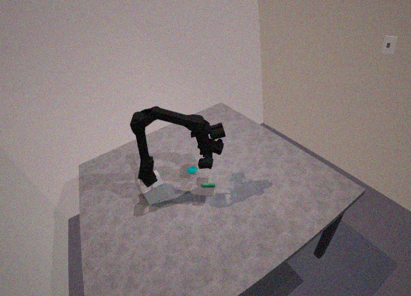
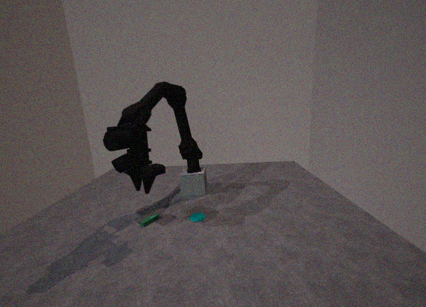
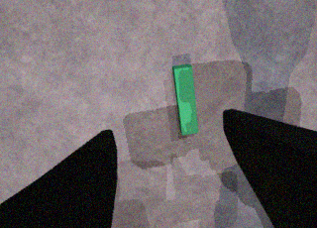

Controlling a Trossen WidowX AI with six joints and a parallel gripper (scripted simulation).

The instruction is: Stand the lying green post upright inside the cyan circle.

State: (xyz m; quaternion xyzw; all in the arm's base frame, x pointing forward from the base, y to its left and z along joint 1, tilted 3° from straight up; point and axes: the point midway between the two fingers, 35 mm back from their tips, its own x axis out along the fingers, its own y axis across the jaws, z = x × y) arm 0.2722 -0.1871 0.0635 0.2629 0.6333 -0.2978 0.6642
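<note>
The green post is 13 cm below my gripper tip, 4 cm behind it and 1 cm to the left of it. From my gripper tip the other things lie so: cyan circle: 18 cm to the left, 13 cm below, 2 cm behind.
</note>
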